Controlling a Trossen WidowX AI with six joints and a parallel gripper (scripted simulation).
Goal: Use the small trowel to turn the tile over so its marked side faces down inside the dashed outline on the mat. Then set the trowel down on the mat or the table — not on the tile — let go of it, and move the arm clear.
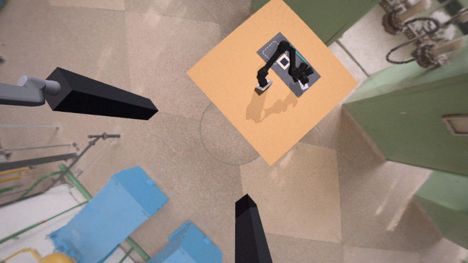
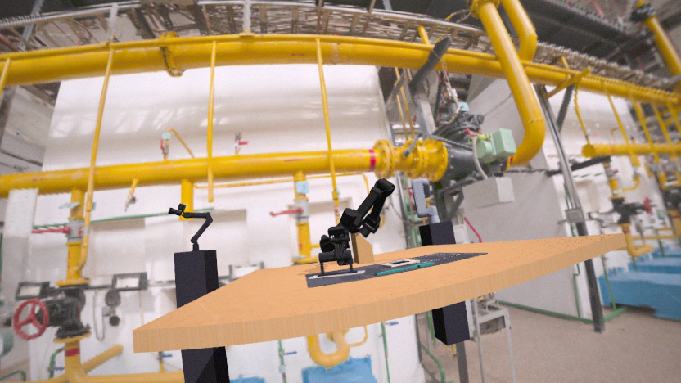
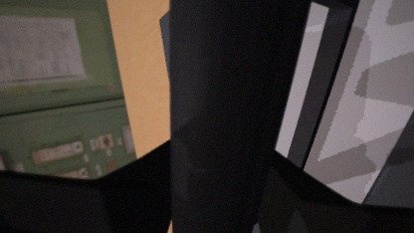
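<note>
My gripper tip is 19 cm to the right of the grey mat, 7 cm above it and 3 cm past it. Round my gripper tip: teal trowel 22 cm to the left, 11 cm ahead, 4 cm below; then small trowel 2 cm behind, 1 cm to the left, 1 cm below; then tile 24 cm to the left, 6 cm behind, 4 cm below.
</note>
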